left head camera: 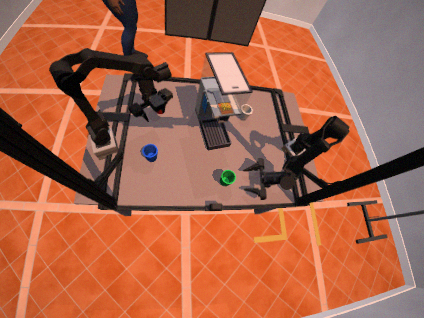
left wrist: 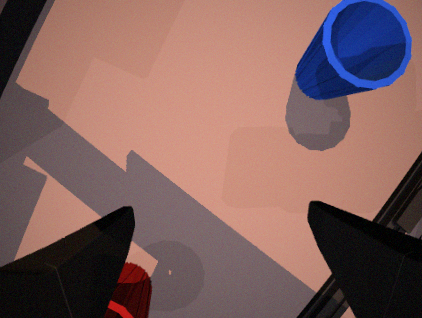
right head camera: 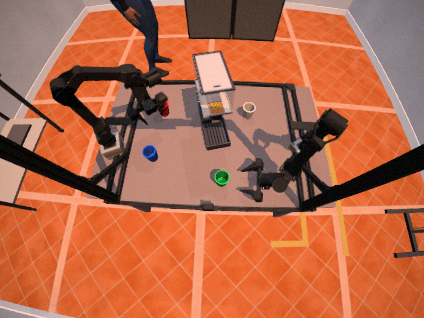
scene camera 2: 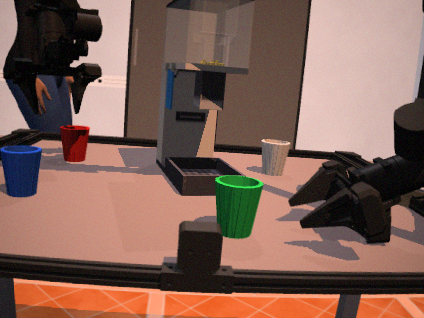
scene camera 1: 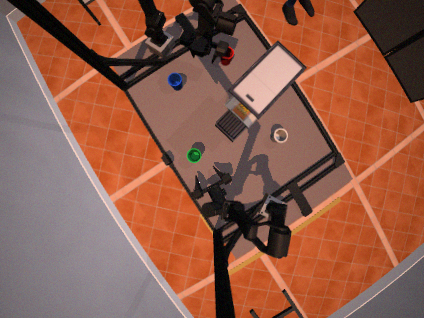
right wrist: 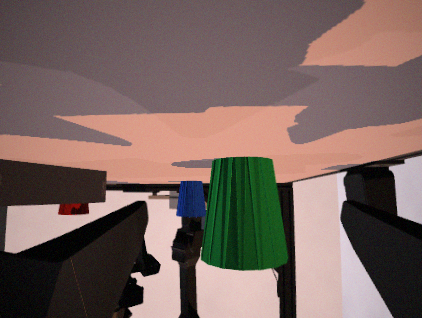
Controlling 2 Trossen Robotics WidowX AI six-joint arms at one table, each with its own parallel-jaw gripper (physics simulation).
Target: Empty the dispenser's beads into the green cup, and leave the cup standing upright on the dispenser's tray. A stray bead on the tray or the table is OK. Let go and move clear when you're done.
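Frame: origin at the left arm's base, x ahead, y left, z up, level; metres.
Where they show: left gripper, fingertip midpoint: [left head camera: 155, 117] [left wrist: 221, 213] [right head camera: 154, 119] [scene camera 2: 57, 113] [scene camera 1: 203, 60]; right gripper, fingertip midpoint: [left head camera: 243, 179] [right head camera: 240, 180] [scene camera 2: 294, 213] [scene camera 1: 204, 170] [right wrist: 244, 210]; left arm's base at its link origin: [left head camera: 102, 140] [right head camera: 109, 142] [scene camera 1: 159, 39]; right arm's base at its link origin: [left head camera: 296, 148] [scene camera 1: 273, 208].
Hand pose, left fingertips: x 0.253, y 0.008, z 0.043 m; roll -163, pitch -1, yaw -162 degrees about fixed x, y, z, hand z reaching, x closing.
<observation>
Things, the pixels of their top centre, and the offset from my left fingertips. "pt": a spot on its surface instead.
- green cup at its top centre: [right wrist: 243, 258] [scene camera 2: 239, 180] [right head camera: 222, 177] [left head camera: 228, 176] [scene camera 1: 194, 155] dx +0.205, dy -0.364, dz -0.043 m
- dispenser at a spot on its surface: [scene camera 2: 187, 130] pt dx +0.280, dy +0.002, dz -0.030 m
- blue cup at its top centre: [left wrist: 369, 40] [scene camera 2: 21, 148] [right wrist: 191, 215] [left head camera: 150, 150] [right head camera: 148, 151] [scene camera 1: 174, 79] dx -0.070, dy -0.129, dz -0.043 m
- red cup at its top centre: [scene camera 2: 75, 127] [right wrist: 73, 214] [scene camera 1: 226, 52] [right head camera: 161, 104] dx +0.051, dy +0.117, dz -0.043 m
- white cup at its top centre: [scene camera 2: 275, 141] [scene camera 1: 281, 135] [right head camera: 249, 107] [left head camera: 247, 109] dx +0.475, dy -0.062, dz -0.043 m
The green cup [left head camera: 228, 177] [right head camera: 222, 177] [scene camera 1: 194, 155] [scene camera 2: 238, 210] stands upright on the table near the front edge. The dispenser [scene camera 2: 187, 130] holds yellow-orange beads [left head camera: 225, 106] [right head camera: 216, 106] [scene camera 1: 242, 109] [scene camera 2: 212, 63] in its clear upper part. Its dark slatted tray [left head camera: 215, 135] [right head camera: 216, 135] [scene camera 2: 202, 185] bears no cup. My right gripper [left head camera: 243, 179] [right head camera: 240, 178] [scene camera 1: 207, 171] [scene camera 2: 295, 214] is open, low, just right of the green cup. In the right wrist view, the green cup [right wrist: 245, 215] shows between its fingers, beyond the tips. My left gripper [scene camera 2: 57, 112] [left wrist: 221, 213] is open and empty, above the table at the back left.
A blue cup [left head camera: 149, 152] [right head camera: 150, 153] [scene camera 1: 175, 81] [scene camera 2: 21, 172] stands left. A red cup [right head camera: 165, 108] [scene camera 1: 227, 56] [scene camera 2: 75, 145] stands near my left gripper. A white cup [left head camera: 246, 110] [right head camera: 249, 108] [scene camera 1: 280, 135] [scene camera 2: 275, 157] stands right of the dispenser. A black clamp block [scene camera 2: 199, 250] sits at the front edge.
</observation>
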